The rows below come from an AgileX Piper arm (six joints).
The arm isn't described. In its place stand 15 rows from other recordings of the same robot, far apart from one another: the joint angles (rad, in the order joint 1, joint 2, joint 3, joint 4, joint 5, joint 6), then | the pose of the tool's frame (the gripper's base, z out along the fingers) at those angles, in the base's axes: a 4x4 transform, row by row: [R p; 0 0 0 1], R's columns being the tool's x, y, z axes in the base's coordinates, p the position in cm.
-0.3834 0.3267 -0.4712 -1.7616 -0.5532 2.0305 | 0.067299 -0.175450 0.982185 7.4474; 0.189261 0.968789 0.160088 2.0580; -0.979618 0.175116 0.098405 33.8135; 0 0 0 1
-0.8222 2.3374 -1.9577 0.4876 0.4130 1.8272 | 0.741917 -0.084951 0.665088 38.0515; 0.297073 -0.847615 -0.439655 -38.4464; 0.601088 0.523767 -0.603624 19.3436; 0 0 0 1
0.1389 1.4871 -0.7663 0.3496 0.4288 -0.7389 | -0.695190 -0.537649 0.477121 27.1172; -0.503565 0.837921 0.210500 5.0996; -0.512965 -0.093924 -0.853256 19.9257; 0 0 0 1
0.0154 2.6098 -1.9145 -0.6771 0.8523 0.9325 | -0.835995 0.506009 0.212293 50.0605; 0.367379 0.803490 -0.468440 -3.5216; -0.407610 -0.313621 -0.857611 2.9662; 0 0 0 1
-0.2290 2.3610 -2.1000 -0.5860 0.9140 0.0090 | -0.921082 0.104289 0.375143 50.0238; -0.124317 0.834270 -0.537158 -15.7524; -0.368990 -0.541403 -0.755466 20.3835; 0 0 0 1
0.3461 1.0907 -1.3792 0.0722 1.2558 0.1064 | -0.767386 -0.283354 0.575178 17.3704; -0.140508 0.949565 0.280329 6.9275; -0.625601 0.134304 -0.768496 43.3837; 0 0 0 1
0.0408 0.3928 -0.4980 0.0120 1.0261 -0.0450 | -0.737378 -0.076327 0.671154 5.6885; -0.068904 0.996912 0.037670 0.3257; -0.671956 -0.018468 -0.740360 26.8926; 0 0 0 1
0.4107 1.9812 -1.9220 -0.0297 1.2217 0.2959 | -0.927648 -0.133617 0.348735 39.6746; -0.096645 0.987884 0.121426 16.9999; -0.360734 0.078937 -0.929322 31.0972; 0 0 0 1
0.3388 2.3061 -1.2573 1.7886 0.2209 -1.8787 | -0.705766 -0.509648 0.492090 40.2791; -0.336481 0.852406 0.400232 16.2580; -0.623438 0.116891 -0.773086 4.3120; 0 0 0 1
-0.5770 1.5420 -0.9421 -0.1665 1.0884 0.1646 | -0.788182 0.607190 -0.100446 20.8568; 0.615330 0.780585 -0.109802 -15.1696; 0.011736 -0.148351 -0.988865 21.2567; 0 0 0 1
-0.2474 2.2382 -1.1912 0.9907 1.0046 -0.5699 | -0.930110 0.352283 0.103886 36.5261; 0.319531 0.636676 0.701815 -2.6003; 0.181095 0.685959 -0.704744 6.4003; 0 0 0 1
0.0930 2.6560 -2.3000 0.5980 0.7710 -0.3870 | -0.826545 -0.258983 0.499751 55.8614; -0.014816 0.897564 0.440636 8.7958; -0.562676 0.356801 -0.745714 10.7397; 0 0 0 1
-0.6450 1.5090 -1.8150 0.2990 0.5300 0.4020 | 0.219044 0.433165 0.874293 27.4776; 0.595799 0.650221 -0.471420 -18.9768; -0.772686 0.624164 -0.115652 51.3104; 0 0 0 1
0.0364 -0.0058 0.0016 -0.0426 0.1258 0.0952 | -0.035849 -0.029199 0.998931 5.6001; 0.051640 0.998184 0.031030 0.1553; -0.998022 0.052698 -0.034276 20.1639; 0 0 0 1
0.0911 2.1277 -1.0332 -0.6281 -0.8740 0.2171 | -0.117459 -0.556062 0.822799 40.8058; -0.205503 0.824210 0.527680 7.8456; -0.971582 -0.107107 -0.211084 12.2871; 0 0 0 1
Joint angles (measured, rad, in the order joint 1, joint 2, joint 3, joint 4, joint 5, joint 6), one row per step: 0.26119 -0.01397 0.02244 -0.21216 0.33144 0.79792; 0.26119 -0.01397 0.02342 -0.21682 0.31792 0.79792; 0.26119 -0.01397 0.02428 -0.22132 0.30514 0.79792; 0.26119 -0.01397 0.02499 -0.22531 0.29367 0.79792; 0.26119 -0.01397 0.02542 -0.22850 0.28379 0.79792; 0.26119 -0.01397 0.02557 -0.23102 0.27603 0.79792; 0.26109 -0.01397 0.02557 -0.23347 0.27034 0.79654; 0.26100 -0.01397 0.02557 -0.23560 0.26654 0.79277; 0.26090 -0.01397 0.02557 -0.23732 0.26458 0.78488; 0.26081 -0.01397 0.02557 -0.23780 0.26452 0.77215
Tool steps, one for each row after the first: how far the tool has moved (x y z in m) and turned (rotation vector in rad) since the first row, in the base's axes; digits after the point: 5 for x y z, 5 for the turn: 0.00028 0.00019 0.00087 -0.00155 -0.01307 0.00250; 0.00053 0.00038 0.00171 -0.00309 -0.02551 0.00493; 0.00073 0.00056 0.00249 -0.00441 -0.03671 0.00715; 0.00090 0.00072 0.00322 -0.00527 -0.04646 0.00912; 0.00102 0.00085 0.00385 -0.00592 -0.05430 0.01069; 0.00110 0.00092 0.00436 -0.00827 -0.06056 0.01202; 0.00116 0.00096 0.00470 -0.01305 -0.06540 0.01347; 0.00119 0.00097 0.00488 -0.02183 -0.06918 0.01539; 0.00119 0.00095 0.00489 -0.03449 -0.07175 0.01798
